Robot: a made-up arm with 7 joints.
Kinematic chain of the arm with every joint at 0, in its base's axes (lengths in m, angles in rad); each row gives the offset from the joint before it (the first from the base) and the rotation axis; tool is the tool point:
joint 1: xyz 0 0 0.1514 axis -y
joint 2: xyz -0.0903 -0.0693 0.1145 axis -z
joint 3: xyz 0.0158 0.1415 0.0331 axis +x
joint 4: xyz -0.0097 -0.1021 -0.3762 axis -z
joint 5: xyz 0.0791 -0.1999 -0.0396 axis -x
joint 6: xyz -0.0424 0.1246 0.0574 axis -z
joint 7: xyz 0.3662 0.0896 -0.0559 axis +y
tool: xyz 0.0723 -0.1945 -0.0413
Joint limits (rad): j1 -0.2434..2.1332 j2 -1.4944..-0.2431 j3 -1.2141..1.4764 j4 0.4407..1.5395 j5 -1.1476..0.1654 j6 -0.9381..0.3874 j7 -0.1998..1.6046
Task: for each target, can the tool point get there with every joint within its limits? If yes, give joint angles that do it. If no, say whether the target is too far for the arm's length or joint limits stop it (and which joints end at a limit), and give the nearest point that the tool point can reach.
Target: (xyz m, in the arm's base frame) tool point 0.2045 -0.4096 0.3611
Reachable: yes | joints 1.2332 -0.8074 -0.3131 1.3159 -0.6069 -0.0884 1.1505
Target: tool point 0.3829 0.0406 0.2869
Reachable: yes | joints 0.1032 -1.0911 -0.4447 0.8862 -0.7037 -0.5495 -0.0561
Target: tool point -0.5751 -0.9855 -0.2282
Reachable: no: joint limits stop it (at a limit: joint 2, joint 3, joint 6, joint 7) | nearest point -0.4216 -0.6527 -0.1269 | short by 0.380 m
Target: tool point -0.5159 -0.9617 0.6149
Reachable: no: joint limits stop it (at a limit: joint 2, joint 3, joint 6, joint 7) | nearest point -0.3786 -0.6506 0.4915 | short by 0.362 m
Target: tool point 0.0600 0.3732 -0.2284
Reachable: yes | joints -0.0120 -0.5862 1.0380 0.6056 -0.5235 -0.3510 0.4399
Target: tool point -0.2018 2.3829 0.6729
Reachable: no: too far | nearest point -0.1577 0.7200 0.1999 | short by 1.729 m
